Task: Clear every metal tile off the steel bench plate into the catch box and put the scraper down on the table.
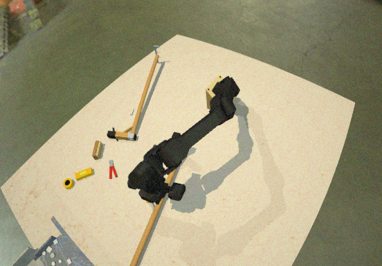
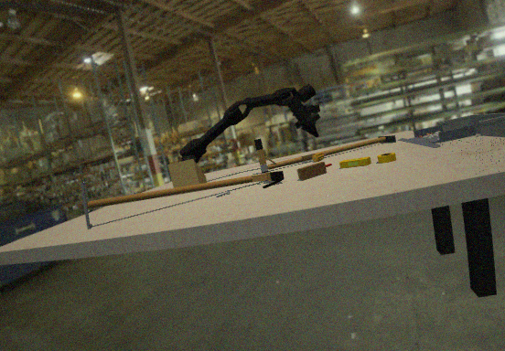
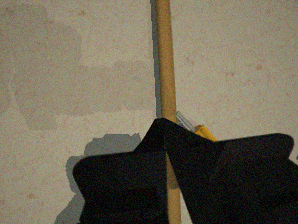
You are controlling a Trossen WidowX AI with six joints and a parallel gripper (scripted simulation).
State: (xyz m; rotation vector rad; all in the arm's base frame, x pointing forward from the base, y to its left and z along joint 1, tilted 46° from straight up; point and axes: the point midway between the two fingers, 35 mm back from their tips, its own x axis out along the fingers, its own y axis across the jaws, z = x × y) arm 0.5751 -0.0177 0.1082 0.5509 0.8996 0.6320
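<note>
The screwdriver is 20 mm behind my gripper tip, 80 mm to the right of it and 80 mm below it. Round my gripper tip: yellow tape roll (140 mm ahead, 450 mm to the right, 90 mm below); yellow level (50 mm ahead, 420 mm to the right, 80 mm below); wooden block (80 mm behind, 440 mm to the right, 80 mm below).
</note>
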